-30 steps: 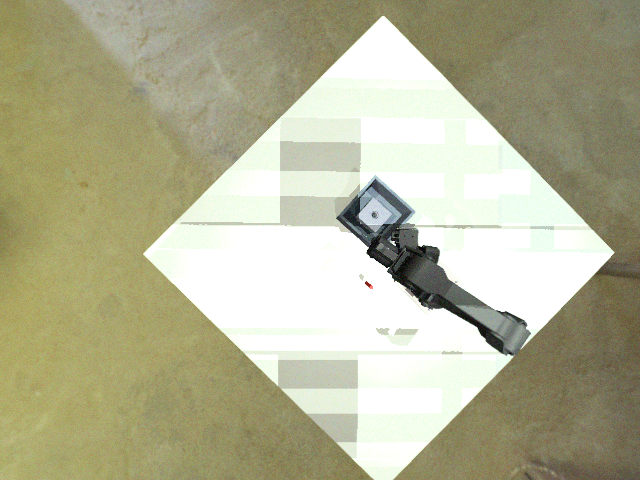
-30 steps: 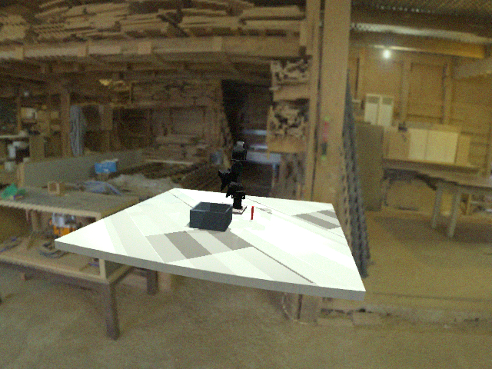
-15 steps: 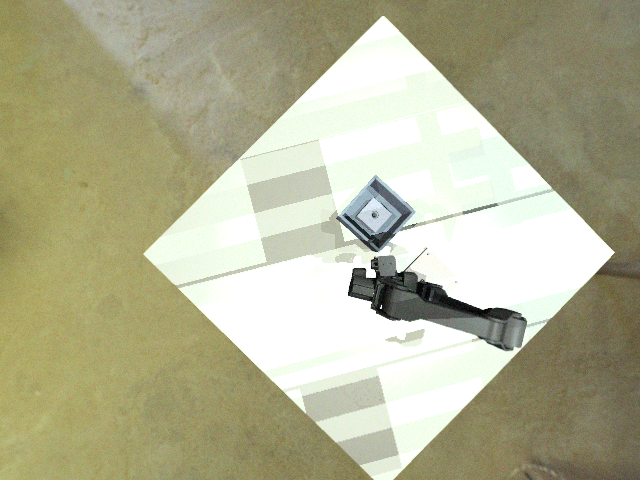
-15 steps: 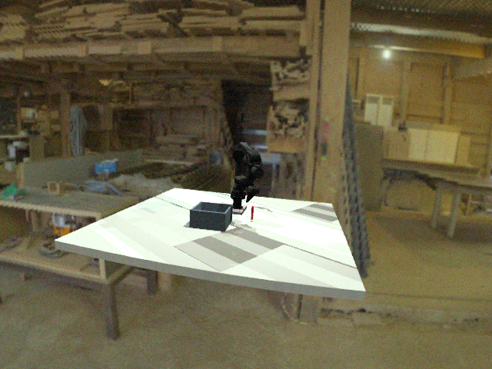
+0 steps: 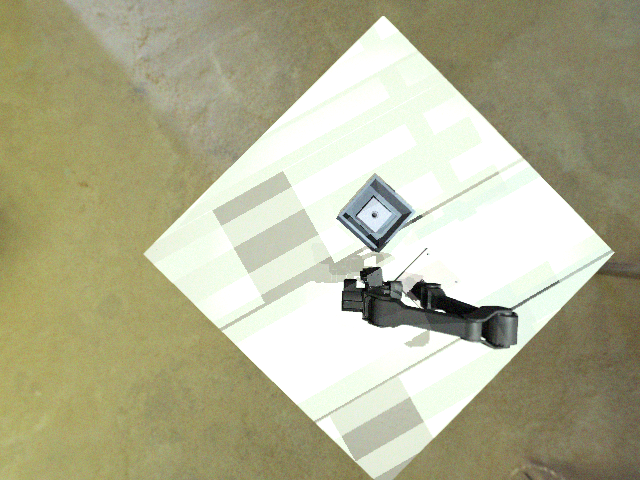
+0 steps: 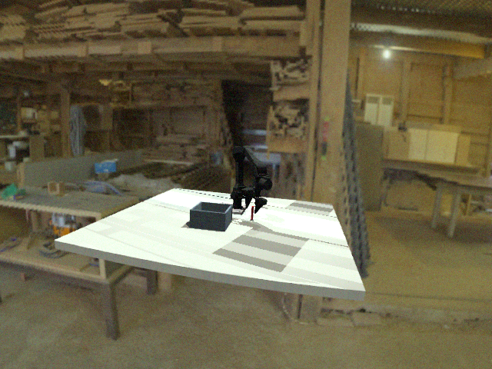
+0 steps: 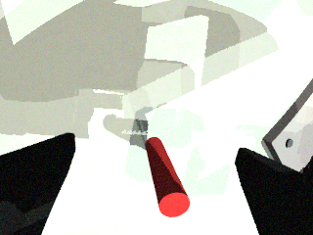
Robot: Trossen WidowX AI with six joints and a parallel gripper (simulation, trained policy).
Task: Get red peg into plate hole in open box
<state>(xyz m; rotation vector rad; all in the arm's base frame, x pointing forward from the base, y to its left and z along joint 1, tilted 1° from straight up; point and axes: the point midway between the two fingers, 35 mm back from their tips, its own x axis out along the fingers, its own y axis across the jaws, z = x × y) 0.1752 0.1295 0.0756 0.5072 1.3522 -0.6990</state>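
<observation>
Now: the red peg 2 cm behind my gripper tip, 1 cm to the left of it and 1 cm below it. From my gripper tip the other things lie so: dark box (18 cm to the right, 16 cm ahead, 3 cm below).
</observation>
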